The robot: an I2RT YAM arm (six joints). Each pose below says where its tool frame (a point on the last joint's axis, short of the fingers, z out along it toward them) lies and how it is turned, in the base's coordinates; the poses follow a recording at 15 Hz.
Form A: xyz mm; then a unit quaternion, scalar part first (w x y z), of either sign.
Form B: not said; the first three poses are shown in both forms.
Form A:
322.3, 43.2, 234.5, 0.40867, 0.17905, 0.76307, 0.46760
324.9, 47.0, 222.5, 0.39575, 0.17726, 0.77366, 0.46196
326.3, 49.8, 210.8, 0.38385, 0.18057, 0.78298, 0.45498
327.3, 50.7, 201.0, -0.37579, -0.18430, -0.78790, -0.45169
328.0, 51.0, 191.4, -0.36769, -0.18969, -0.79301, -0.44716
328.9, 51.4, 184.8, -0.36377, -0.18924, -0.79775, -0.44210
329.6, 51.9, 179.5, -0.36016, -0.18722, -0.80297, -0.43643
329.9, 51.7, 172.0, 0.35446, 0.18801, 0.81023, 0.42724
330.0, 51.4, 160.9, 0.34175, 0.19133, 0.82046, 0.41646
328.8, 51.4, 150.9, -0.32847, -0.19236, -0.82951, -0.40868
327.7, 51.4, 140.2, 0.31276, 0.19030, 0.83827, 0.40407
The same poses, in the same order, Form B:
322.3, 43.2, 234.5, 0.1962, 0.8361, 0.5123, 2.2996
324.9, 47.0, 222.5, 0.1930, 0.8424, 0.5030, 2.3278
326.3, 49.8, 210.8, 0.1955, 0.8479, 0.4927, 2.3537
327.3, 50.7, 201.0, 0.1989, 0.8502, 0.4874, 2.3711
328.0, 51.0, 191.4, 0.2040, 0.8527, 0.4808, 2.3885
328.9, 51.4, 184.8, 0.2032, 0.8564, 0.4746, 2.3970
329.6, 51.9, 179.5, 0.2007, 0.8607, 0.4678, 2.4047
329.9, 51.7, 172.0, 0.2011, 0.8665, 0.4569, 2.4169
330.0, 51.4, 160.9, 0.2036, 0.8730, 0.4431, 2.4440
328.8, 51.4, 150.9, 0.2037, 0.8782, 0.4327, 2.4722
327.7, 51.4, 140.2, 0.2004, 0.8825, 0.4254, 2.5054

